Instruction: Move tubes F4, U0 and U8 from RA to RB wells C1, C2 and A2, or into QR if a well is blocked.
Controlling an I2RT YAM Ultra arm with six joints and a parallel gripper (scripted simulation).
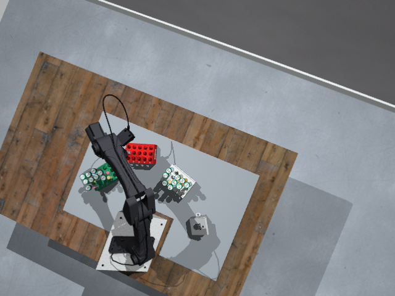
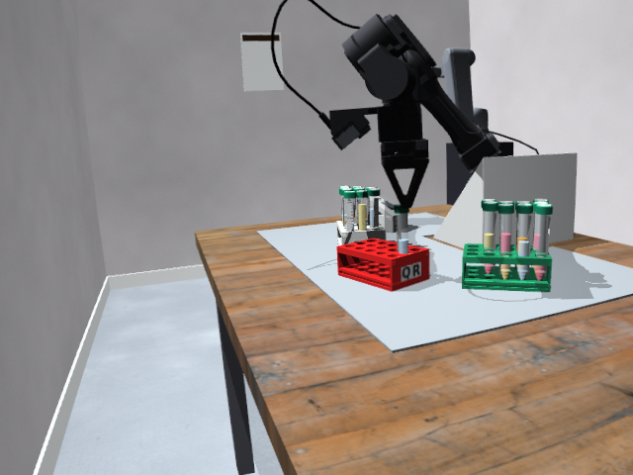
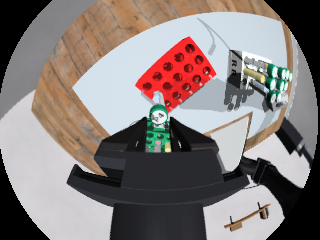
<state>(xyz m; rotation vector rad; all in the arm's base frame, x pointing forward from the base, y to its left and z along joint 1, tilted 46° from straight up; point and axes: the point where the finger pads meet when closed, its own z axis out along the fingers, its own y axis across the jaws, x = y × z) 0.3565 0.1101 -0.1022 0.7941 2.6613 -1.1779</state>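
My hand is 60 mm above the tube and 10 mm short of it. From my hand the other things lie so: red rack QR (100 mm below, 50 mm to the right, 10 mm ahead); then tube with yellow filling (200 mm to the right, 60 mm below, 30 mm behind); then white rack RB (250 mm to the right, 100 mm below, 50 mm behind).
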